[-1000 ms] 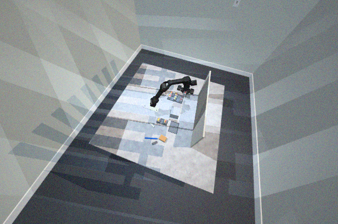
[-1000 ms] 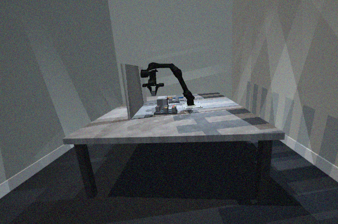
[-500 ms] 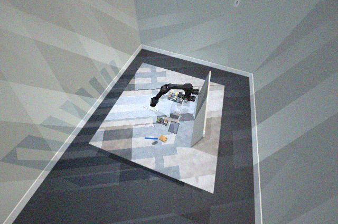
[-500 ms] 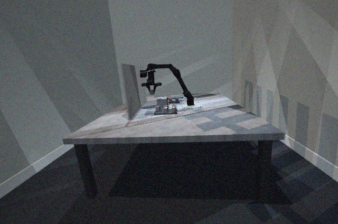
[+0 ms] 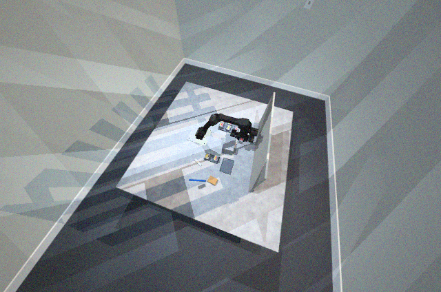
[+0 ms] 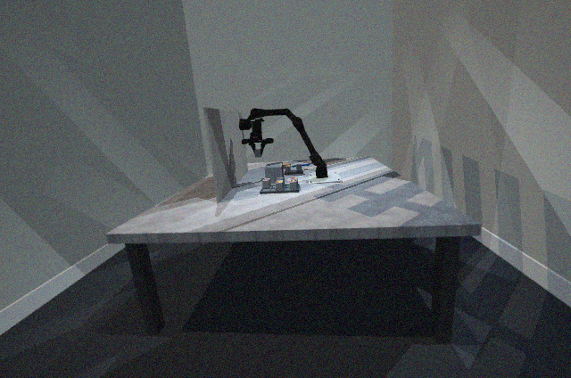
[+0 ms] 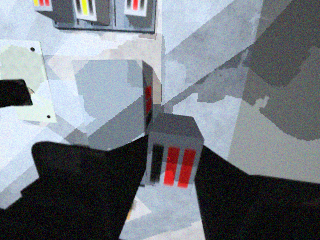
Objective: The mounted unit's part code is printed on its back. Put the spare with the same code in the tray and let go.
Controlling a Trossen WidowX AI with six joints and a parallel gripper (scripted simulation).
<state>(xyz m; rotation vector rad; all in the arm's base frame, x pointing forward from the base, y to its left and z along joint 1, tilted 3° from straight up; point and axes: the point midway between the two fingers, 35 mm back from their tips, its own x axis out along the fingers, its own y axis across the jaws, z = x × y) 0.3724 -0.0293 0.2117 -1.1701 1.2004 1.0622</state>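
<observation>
Right now my gripper tip is 190 mm to the left of the dark tray, 160 mm above it and 70 mm past it. From my gripper tip the other things lie so: tall upright panel 160 mm ahead, 60 mm above; then grey mounted unit 120 mm below, 90 mm behind, 10 mm to the left; then brown block 340 mm to the right, 160 mm behind, 150 mm below.
</observation>
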